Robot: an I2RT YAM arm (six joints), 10 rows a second.
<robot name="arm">
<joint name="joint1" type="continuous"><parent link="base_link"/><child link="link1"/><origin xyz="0.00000 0.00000 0.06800"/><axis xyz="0 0 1"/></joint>
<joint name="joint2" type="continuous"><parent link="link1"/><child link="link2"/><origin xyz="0.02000 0.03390 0.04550" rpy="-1.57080 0.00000 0.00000"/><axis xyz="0 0 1"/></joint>
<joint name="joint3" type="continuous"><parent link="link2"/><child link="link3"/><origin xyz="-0.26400 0.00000 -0.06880" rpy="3.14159 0.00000 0.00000"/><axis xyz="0 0 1"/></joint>
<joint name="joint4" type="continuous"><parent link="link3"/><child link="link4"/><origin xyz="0.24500 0.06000 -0.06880"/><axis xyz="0 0 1"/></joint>
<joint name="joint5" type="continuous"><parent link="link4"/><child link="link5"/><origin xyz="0.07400 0.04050 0.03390" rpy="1.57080 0.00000 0.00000"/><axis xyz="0 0 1"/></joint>
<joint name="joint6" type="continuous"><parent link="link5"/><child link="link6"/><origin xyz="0.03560 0.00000 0.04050" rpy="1.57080 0.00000 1.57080"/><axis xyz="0 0 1"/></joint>
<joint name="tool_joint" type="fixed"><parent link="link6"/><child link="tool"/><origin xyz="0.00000 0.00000 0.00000" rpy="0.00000 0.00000 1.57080"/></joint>
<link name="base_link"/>
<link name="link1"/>
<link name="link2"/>
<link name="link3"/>
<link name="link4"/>
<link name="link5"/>
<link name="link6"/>
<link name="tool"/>
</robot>
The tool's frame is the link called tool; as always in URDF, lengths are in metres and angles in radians. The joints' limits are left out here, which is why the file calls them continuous.
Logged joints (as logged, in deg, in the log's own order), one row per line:
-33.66, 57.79, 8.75, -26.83, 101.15, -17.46
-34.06, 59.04, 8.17, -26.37, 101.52, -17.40
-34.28, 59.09, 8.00, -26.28, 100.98, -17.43
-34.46, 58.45, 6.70, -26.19, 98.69, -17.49
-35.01, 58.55, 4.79, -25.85, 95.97, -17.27
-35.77, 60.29, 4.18, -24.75, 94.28, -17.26
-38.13, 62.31, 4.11, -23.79, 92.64, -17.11
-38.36, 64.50, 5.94, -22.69, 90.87, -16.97
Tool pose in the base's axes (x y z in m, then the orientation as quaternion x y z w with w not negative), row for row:
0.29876, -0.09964, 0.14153, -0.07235, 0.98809, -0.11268, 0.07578
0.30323, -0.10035, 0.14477, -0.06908, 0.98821, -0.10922, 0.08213
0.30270, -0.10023, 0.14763, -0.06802, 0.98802, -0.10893, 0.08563
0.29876, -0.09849, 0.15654, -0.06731, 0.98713, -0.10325, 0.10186
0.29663, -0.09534, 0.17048, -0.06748, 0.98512, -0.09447, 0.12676
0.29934, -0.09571, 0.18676, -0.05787, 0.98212, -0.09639, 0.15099
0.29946, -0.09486, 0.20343, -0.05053, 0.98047, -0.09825, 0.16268
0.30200, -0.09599, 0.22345, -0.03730, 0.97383, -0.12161, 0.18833
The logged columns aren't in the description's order. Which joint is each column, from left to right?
Columns, left to right: joint4, joint3, joint5, joint6, joint2, joint1.
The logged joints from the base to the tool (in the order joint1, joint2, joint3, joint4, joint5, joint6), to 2 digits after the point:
-17.46, 101.15, 57.79, -33.66, 8.75, -26.83
-17.40, 101.52, 59.04, -34.06, 8.17, -26.37
-17.43, 100.98, 59.09, -34.28, 8.00, -26.28
-17.49, 98.69, 58.45, -34.46, 6.70, -26.19
-17.27, 95.97, 58.55, -35.01, 4.79, -25.85
-17.26, 94.28, 60.29, -35.77, 4.18, -24.75
-17.11, 92.64, 62.31, -38.13, 4.11, -23.79
-16.97, 90.87, 64.50, -38.36, 5.94, -22.69

